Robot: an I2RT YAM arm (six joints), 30 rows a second.
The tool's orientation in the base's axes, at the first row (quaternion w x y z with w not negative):
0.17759 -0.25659 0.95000 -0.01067
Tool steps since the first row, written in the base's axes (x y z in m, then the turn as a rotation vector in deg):
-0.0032 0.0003 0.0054 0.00 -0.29 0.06
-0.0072 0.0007 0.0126 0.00 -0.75 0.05
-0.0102 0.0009 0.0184 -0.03 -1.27 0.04
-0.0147 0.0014 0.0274 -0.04 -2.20 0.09
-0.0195 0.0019 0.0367 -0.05 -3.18 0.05
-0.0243 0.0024 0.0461 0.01 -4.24 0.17
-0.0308 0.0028 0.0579 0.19 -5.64 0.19
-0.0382 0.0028 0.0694 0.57 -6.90 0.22
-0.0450 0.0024 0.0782 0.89 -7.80 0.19
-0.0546 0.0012 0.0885 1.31 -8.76 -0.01
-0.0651 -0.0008 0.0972 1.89 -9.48 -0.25
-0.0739 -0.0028 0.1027 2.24 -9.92 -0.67
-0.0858 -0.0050 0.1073 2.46 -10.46 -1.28
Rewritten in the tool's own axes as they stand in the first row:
0.0006 0.0012 -0.0061 0.12 -0.26 -0.08
0.0013 0.0027 -0.0142 0.35 -0.66 -0.10
0.0017 0.0037 -0.0207 0.63 -1.09 -0.14
0.0021 0.0053 -0.0306 1.08 -1.90 -0.25
0.0026 0.0070 -0.0409 1.59 -2.74 -0.29
0.0031 0.0087 -0.0513 2.02 -3.70 -0.46
0.0042 0.0109 -0.0646 2.55 -5.01 -0.51
0.0063 0.0132 -0.0779 2.86 -6.29 -0.50
0.0091 0.0151 -0.0885 3.05 -7.22 -0.43
0.0140 0.0176 -0.1015 3.25 -8.24 -0.16
0.0205 0.0200 -0.1134 3.22 -9.12 0.21
0.0268 0.0219 -0.1217 3.29 -9.62 0.69
0.0359 0.0252 -0.1303 3.58 -10.13 1.30

